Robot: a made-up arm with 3 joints. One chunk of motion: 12 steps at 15 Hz.
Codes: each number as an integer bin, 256 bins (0 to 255) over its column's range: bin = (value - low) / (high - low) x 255, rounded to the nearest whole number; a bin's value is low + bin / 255 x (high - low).
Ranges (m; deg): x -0.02..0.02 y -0.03..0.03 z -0.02..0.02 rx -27..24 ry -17..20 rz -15..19
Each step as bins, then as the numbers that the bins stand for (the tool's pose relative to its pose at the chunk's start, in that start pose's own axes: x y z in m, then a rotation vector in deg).
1 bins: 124 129 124 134 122 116
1 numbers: -0.0005 0.0004 -0.0005 -0.20 0.70 0.47
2 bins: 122 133 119 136 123 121
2 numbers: -0.0009 0.0013 -0.0013 0.20 0.85 1.13
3 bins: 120 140 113 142 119 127
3 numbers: -0.0012 0.0029 -0.0023 1.40 0.27 1.93
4 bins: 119 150 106 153 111 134
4 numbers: -0.0013 0.0053 -0.0034 3.60 -0.89 2.87
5 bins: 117 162 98 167 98 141
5 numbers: -0.0016 0.0081 -0.0046 6.40 -2.78 3.80
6 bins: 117 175 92 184 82 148
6 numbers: -0.0016 0.0112 -0.0056 9.80 -5.10 4.73
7 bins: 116 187 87 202 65 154
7 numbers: -0.0018 0.0140 -0.0064 13.40 -7.57 5.53
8 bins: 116 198 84 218 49 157
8 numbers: -0.0018 0.0166 -0.0068 16.60 -9.89 5.93
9 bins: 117 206 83 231 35 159
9 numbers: -0.0016 0.0185 -0.0070 19.20 -11.92 6.20
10 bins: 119 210 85 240 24 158
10 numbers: -0.0013 0.0194 -0.0067 21.00 -13.52 6.07
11 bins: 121 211 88 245 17 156
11 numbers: -0.0010 0.0196 -0.0062 22.00 -14.53 5.80
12 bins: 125 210 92 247 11 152
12 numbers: -0.0004 0.0194 -0.0056 22.40 -15.40 5.27
